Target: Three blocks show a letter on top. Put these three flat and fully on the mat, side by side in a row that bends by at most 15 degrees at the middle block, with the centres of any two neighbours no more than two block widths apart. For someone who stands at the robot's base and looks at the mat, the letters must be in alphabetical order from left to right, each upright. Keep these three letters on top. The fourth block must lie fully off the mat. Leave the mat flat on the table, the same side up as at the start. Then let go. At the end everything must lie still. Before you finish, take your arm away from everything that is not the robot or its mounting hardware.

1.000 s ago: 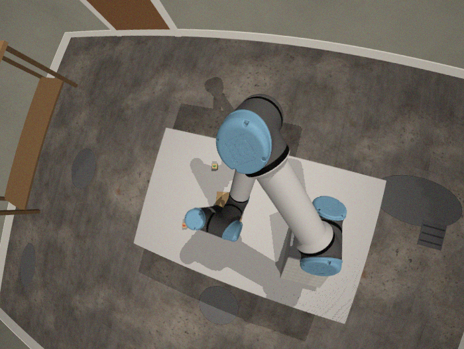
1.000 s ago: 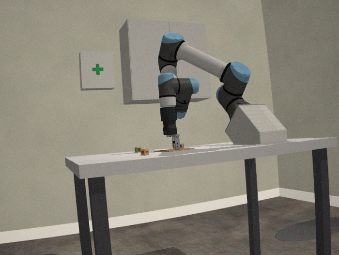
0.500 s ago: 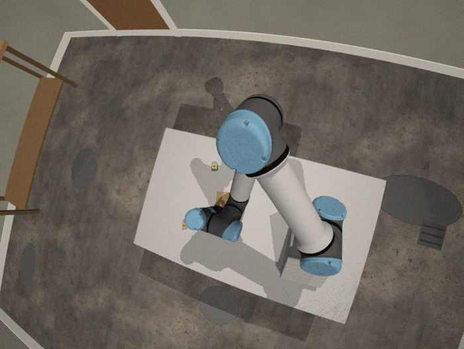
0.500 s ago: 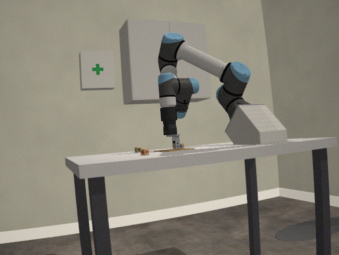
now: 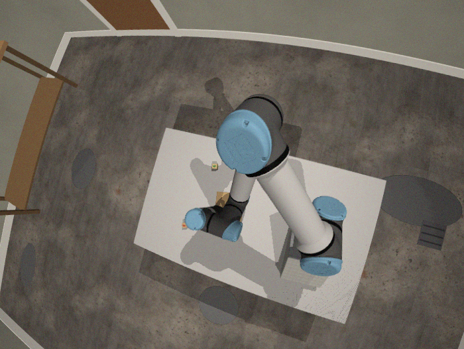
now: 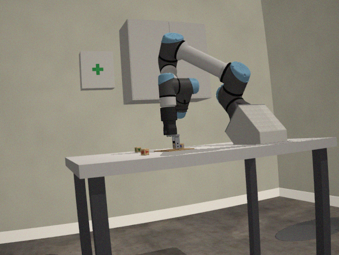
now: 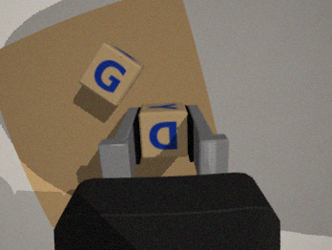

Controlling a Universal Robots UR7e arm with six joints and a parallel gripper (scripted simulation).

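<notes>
The tan mat lies 10 mm behind my hand, 40 mm to the right of it and 30 mm below it. Also, from my hand: red-marked block (210 mm ahead, 90 mm to the left, 10 mm below).
</notes>
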